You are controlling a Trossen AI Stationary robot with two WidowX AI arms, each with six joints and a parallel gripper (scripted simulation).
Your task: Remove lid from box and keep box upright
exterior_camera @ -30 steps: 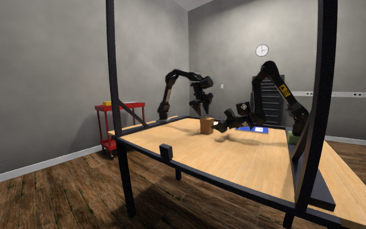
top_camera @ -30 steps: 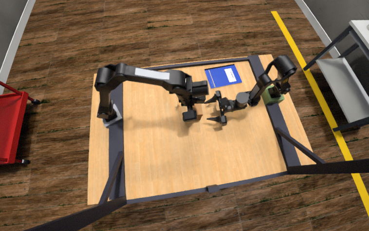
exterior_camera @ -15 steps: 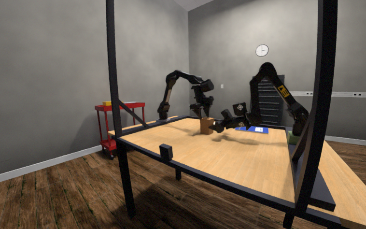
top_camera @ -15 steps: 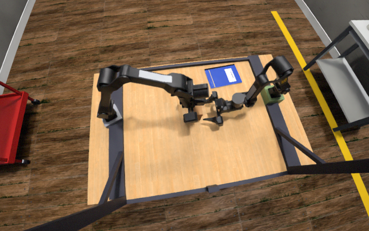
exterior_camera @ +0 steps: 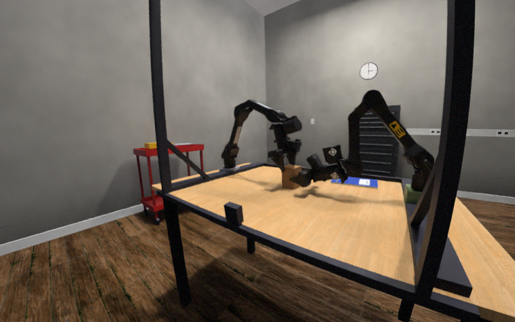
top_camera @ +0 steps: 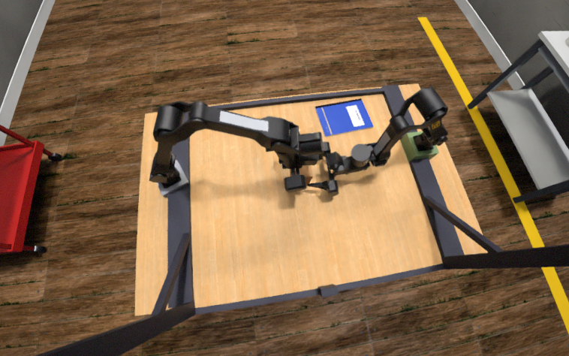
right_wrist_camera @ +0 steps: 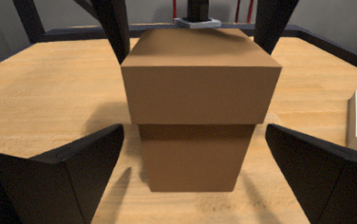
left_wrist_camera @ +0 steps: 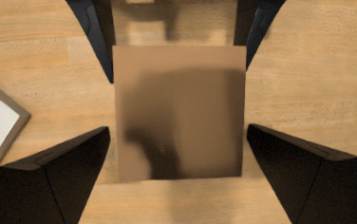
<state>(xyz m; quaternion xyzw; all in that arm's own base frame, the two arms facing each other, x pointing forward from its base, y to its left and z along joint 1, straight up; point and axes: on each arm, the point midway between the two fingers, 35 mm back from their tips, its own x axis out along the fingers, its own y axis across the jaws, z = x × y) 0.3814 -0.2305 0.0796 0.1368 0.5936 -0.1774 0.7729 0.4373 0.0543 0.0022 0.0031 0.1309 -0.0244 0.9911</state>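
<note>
Now: right hand 5 cm to the right of the brown box and 1 cm above it. Also, from my right hand: white block: 21 cm ahead, 8 cm to the left, 5 cm below; then lid: 5 cm to the left, 2 cm above.
Now: left hand 20 mm to the left of the lid and 30 mm above it. From my left hand the other things lie so: white block: 210 mm ahead, 100 mm below; brown box: 20 mm to the right, 60 mm below.
</note>
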